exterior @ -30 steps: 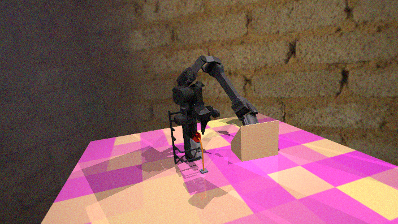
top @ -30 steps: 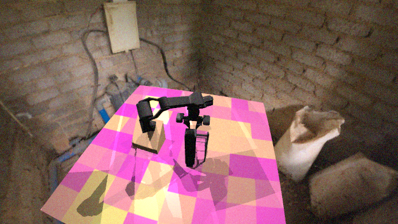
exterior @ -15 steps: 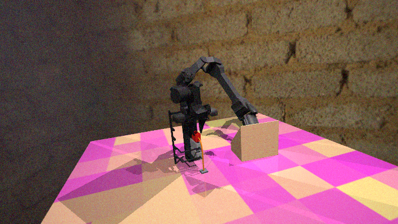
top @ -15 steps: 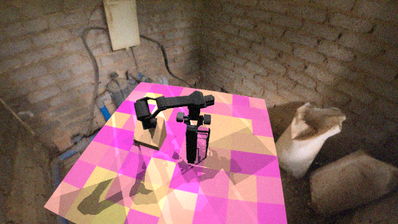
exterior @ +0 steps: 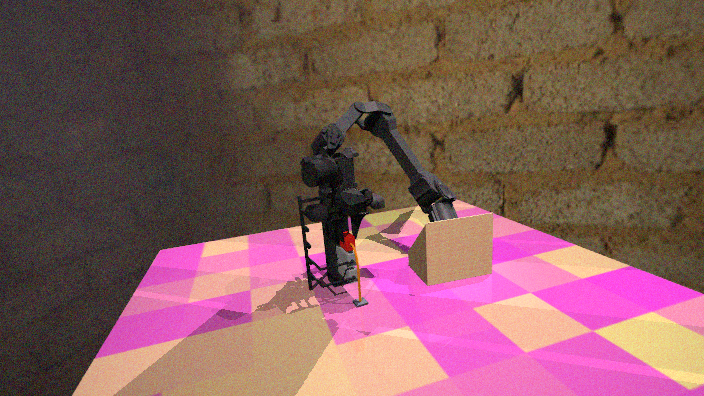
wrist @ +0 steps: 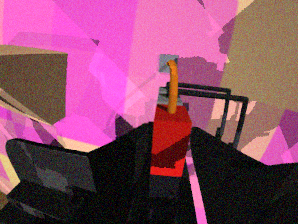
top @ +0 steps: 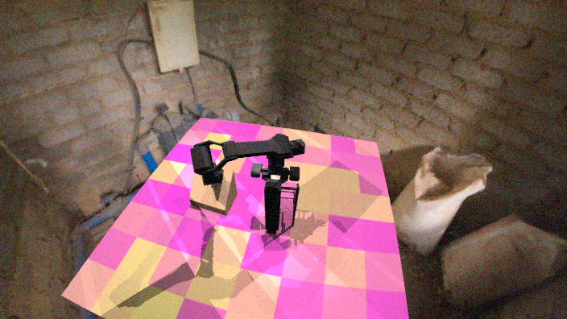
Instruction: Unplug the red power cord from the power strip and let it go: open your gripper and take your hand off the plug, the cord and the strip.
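The plug is 1 cm ahead of my gripper tip and 3 cm to the right of it. Round my gripper tip: grey foot 1 cm behind, 4 cm to the left, 15 cm below.
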